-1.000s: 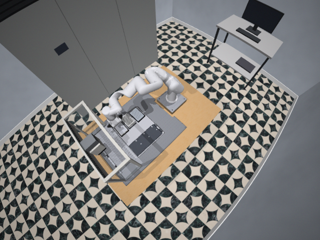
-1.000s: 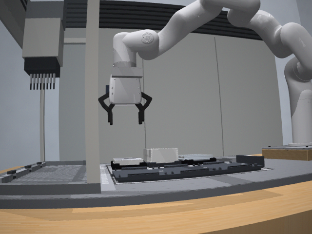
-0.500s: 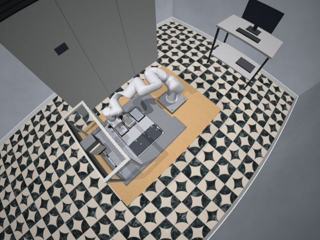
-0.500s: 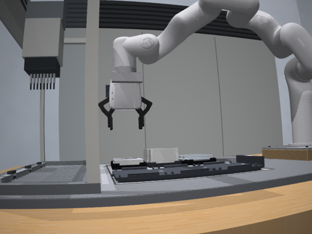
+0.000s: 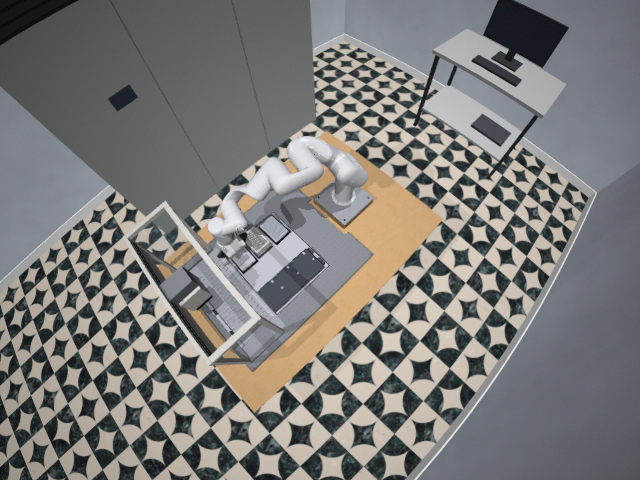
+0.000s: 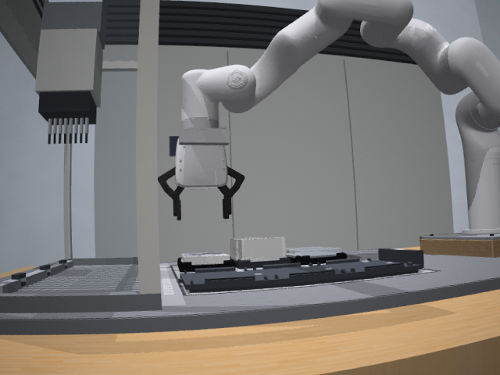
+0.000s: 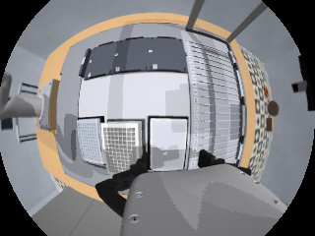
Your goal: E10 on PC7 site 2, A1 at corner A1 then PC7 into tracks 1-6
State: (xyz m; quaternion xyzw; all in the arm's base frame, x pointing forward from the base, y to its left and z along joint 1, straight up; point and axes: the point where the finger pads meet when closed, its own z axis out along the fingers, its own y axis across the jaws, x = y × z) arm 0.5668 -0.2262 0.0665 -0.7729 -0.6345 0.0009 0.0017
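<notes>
Right now the black plate nest is 10 cm below my hand. The rest, counted from my hand: carrier PC7: 27 cm to the left, 9 cm below, 6 cm behind; then plate E01: 21 cm behind, 9 cm below, 4 cm to the left; then instrument frame post: 38 cm to the left, 17 cm ahead, 14 cm above.
</notes>
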